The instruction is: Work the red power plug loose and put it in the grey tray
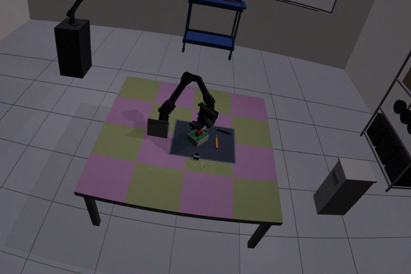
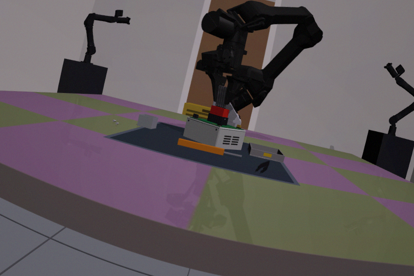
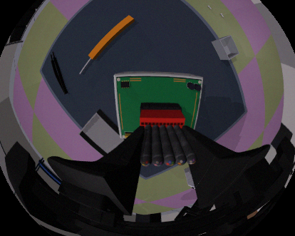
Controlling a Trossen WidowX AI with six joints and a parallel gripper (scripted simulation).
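The red power plug is 1 cm below my gripper tip. From my gripper tip the other things lie so: dark mat: 5 cm ahead, 10 cm below.
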